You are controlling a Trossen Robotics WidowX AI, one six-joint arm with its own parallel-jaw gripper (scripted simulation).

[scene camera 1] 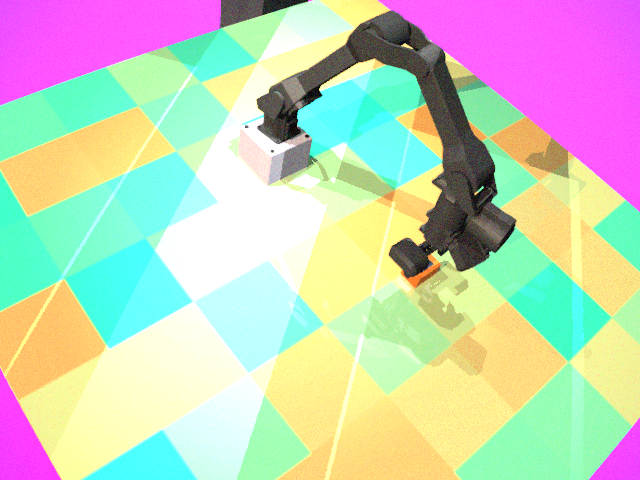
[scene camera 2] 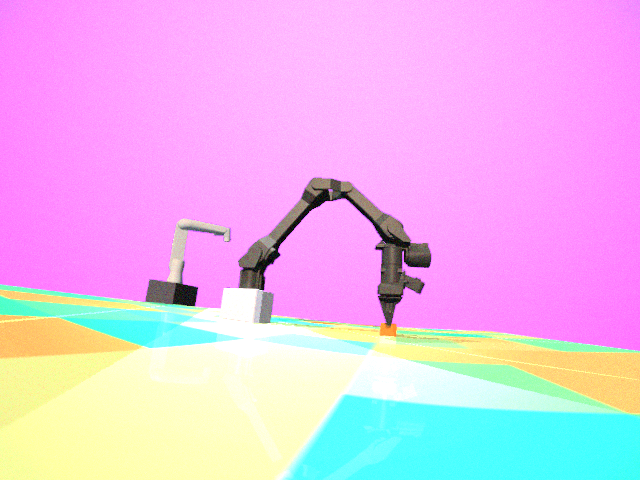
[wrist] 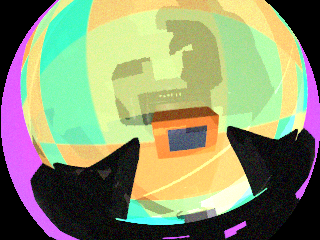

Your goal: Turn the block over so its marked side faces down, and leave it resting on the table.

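You'd find the gripper (scene camera 1: 423, 265) open and holding nothing. Scene camera 2 has the gripper (scene camera 2: 389, 324) as well, and so does the wrist view, with the gripper (wrist: 185, 136).
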